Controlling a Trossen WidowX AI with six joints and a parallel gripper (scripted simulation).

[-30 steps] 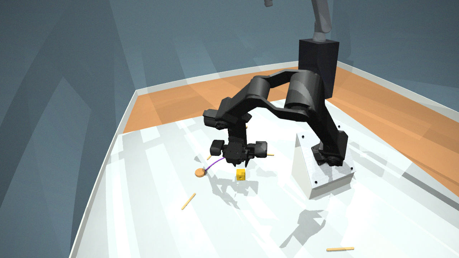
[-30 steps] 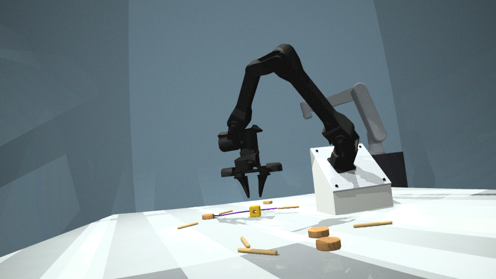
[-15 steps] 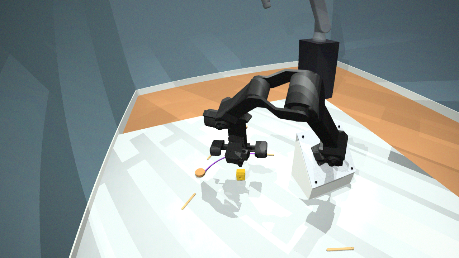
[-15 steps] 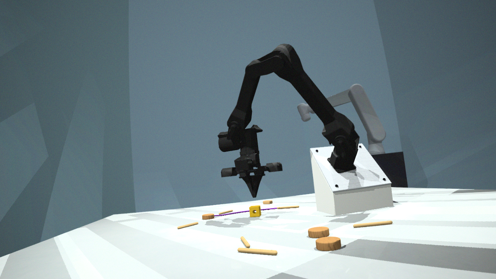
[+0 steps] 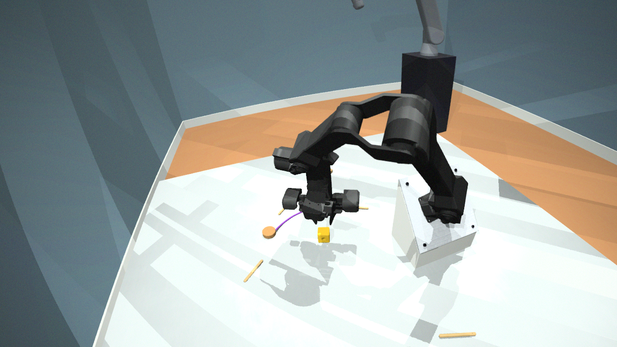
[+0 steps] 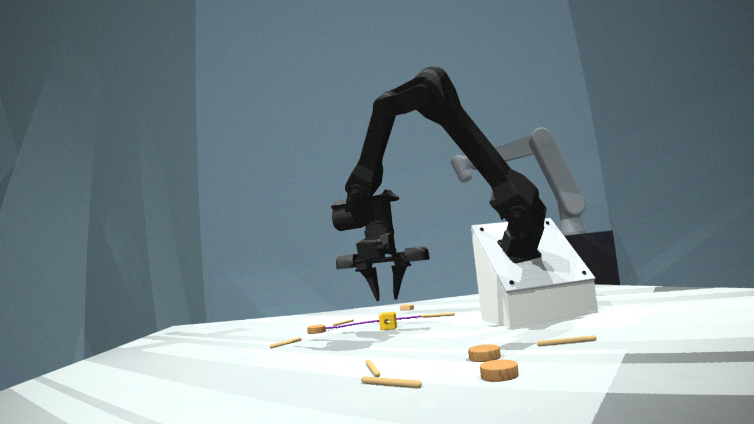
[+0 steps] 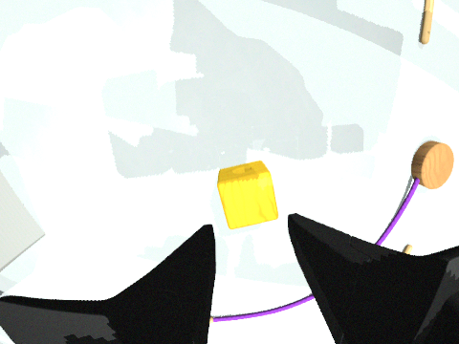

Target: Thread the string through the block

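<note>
The yellow block is 4 cm below my gripper tip. Round my gripper tip: small wooden piece (14 cm behind, 30 cm to the right, 5 cm below); then round wooden button (14 cm ahead, 9 cm to the right, 5 cm below).
</note>
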